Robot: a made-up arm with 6 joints.
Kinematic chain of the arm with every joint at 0, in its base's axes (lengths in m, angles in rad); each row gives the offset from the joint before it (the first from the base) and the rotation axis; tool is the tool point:
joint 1: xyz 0 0 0.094 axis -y
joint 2: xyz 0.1 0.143 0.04 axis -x
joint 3: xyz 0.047 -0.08 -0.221 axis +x
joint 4: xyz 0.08 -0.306 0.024 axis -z
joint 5: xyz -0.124 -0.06 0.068 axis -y
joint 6: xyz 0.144 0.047 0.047 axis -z
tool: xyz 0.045 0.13 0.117
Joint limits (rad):
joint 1: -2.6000..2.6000
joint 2: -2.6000..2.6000
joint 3: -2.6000..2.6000
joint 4: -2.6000..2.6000
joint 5: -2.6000..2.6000
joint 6: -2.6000..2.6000
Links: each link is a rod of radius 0.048 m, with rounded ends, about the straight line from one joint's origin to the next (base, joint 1, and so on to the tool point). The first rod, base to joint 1, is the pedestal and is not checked.
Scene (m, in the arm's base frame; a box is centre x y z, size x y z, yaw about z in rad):
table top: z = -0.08
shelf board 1: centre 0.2 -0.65 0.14 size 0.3 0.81 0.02 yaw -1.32
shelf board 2: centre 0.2 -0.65 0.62 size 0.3 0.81 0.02 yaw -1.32
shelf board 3: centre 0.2 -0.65 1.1 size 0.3 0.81 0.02 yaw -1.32
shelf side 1: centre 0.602 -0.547 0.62 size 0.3 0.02 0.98 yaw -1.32
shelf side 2: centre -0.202 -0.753 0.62 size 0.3 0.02 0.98 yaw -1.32
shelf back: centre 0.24 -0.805 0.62 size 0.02 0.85 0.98 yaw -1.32
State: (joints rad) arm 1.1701 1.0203 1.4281 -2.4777 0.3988 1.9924
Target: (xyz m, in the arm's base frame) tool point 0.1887 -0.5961 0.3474
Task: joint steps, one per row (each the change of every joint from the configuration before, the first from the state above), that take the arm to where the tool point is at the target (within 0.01 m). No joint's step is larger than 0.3 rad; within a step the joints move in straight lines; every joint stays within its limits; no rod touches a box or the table.
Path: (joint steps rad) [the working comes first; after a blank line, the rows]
Joints at the target: 0.9939 0.8764 1.7366 -2.2274 0.8514 1.5839
Straight joint move there: clear.

1: -0.0881 -0.0719 0.1542 0.1252 0.2263 -0.2043
2: -0.0881 -0.0720 0.1543 0.1251 0.2263 -0.2042

